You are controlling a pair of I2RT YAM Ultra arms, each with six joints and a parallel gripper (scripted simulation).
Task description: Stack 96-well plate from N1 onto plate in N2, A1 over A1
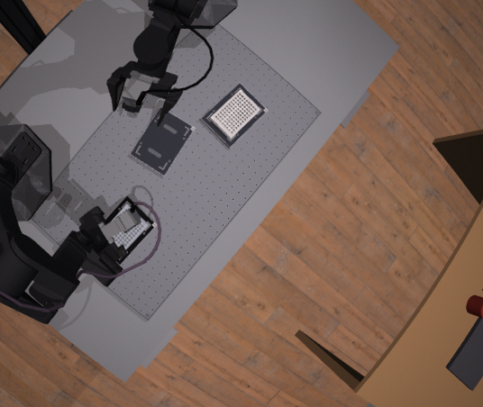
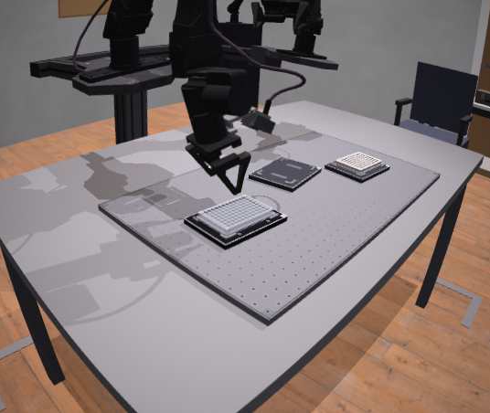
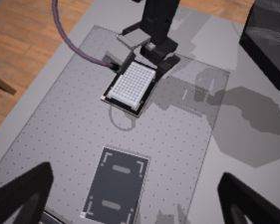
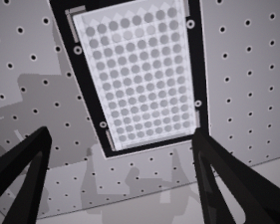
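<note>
The clear 96-well plate lies 20 mm ahead of my right hand, 10 mm to the left of it and 70 mm below it. Also, from my right hand: A1 label: 30 mm behind, 360 mm to the left, 70 mm below; black nest: 20 mm ahead, 10 mm to the left, 80 mm below.
</note>
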